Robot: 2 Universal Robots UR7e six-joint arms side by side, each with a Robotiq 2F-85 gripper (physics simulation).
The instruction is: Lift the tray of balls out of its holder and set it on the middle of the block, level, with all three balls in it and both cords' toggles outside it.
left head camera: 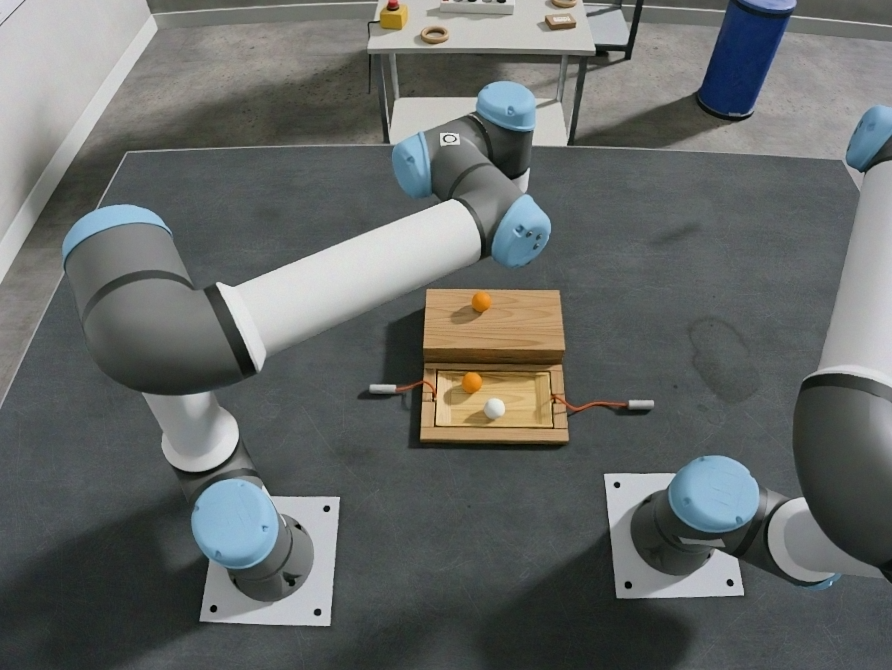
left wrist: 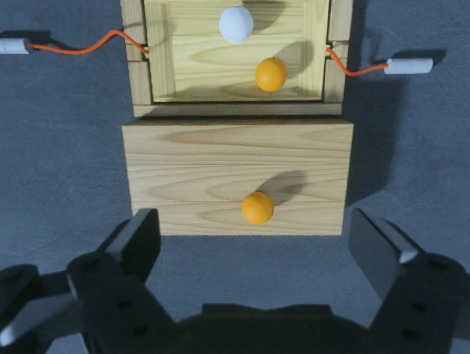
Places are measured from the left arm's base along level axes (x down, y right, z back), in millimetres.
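Pixels of known places: left gripper, between the fingertips: (left head camera: 495,263) (left wrist: 254,227); left arm's base, origin of its link: (left head camera: 271,557); right arm's base, origin of its link: (left head camera: 672,532).
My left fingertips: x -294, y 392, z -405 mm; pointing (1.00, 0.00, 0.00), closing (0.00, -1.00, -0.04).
Observation:
For each thing: its middle in the pictures, then the offset to it from my left fingertips. Level surfaces: height alone.
- pale wooden tray, middle of its body: (left wrist: 236,52) (left head camera: 493,400) dz +102, dx +286, dy +6 mm
- white ball, middle of its body: (left wrist: 236,24) (left head camera: 494,408) dz +130, dx +268, dy +5 mm
- wooden block, middle of its body: (left wrist: 237,176) (left head camera: 492,326) dz -58, dx +264, dy +12 mm
- left-hand toggle, middle of its body: (left wrist: 407,65) (left head camera: 382,389) dz +74, dx +285, dy -211 mm
- right-hand toggle, middle of its body: (left wrist: 8,46) (left head camera: 640,404) dz +120, dx +285, dy +295 mm
- dark table, height of its surface: dx +294 mm
The pale wooden tray (left head camera: 519,393) (left wrist: 200,60) sits in its wooden holder (left head camera: 493,434) (left wrist: 237,109). In it lie an orange ball (left head camera: 471,382) (left wrist: 271,74) and a white ball (left head camera: 493,408) (left wrist: 236,24). Another orange ball (left head camera: 480,301) (left wrist: 257,208) lies on the wooden block (left head camera: 526,324) (left wrist: 185,180). A left-hand toggle (left head camera: 382,389) and a right-hand toggle (left head camera: 640,405) lie outside the tray on red cords in the head view. My left gripper (left wrist: 254,227) is open above the block's far edge, around no object. My right gripper is not in view.
The block stands directly behind the holder in the head view. My left arm (left head camera: 360,266) reaches over the dark table (left head camera: 685,252) from the left; my right arm (left head camera: 858,288) stands at the right. A white side table (left head camera: 490,32) and a blue bin (left head camera: 742,61) stand behind.

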